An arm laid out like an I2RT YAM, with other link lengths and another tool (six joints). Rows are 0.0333 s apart.
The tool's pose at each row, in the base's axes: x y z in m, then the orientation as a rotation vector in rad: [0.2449 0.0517 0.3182 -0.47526 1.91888 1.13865]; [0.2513 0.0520 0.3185 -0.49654 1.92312 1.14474]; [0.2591 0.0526 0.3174 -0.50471 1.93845 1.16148]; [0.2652 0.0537 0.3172 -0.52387 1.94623 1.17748]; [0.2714 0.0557 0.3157 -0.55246 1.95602 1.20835]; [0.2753 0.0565 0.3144 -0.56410 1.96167 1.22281]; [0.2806 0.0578 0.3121 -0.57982 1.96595 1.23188]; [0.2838 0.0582 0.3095 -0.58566 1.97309 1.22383]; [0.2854 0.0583 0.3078 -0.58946 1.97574 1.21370]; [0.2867 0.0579 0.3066 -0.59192 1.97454 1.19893]
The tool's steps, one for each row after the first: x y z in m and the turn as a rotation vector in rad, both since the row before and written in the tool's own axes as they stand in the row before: [-0.0039 -0.0040 0.0032 -0.01078 0.01442 -0.00656]; [-0.0036 -0.0056 0.0043 -0.01063 0.01833 0.01065]; [-0.0034 -0.0037 0.0036 -0.01571 0.01763 0.00115]; [-0.0025 -0.0041 0.0047 -0.02848 0.02593 0.00452]; [-0.0014 -0.0030 0.0025 -0.01243 0.01216 0.00361]; [-0.0015 -0.0044 0.0037 -0.01038 0.01253 -0.00164]; [0.0000 -0.0035 0.0022 0.00524 0.00749 -0.00335]; [0.0003 -0.0020 0.0011 0.00631 0.00275 -0.00542]; [0.0001 -0.0018 0.0004 0.00909 -0.00143 -0.00874]
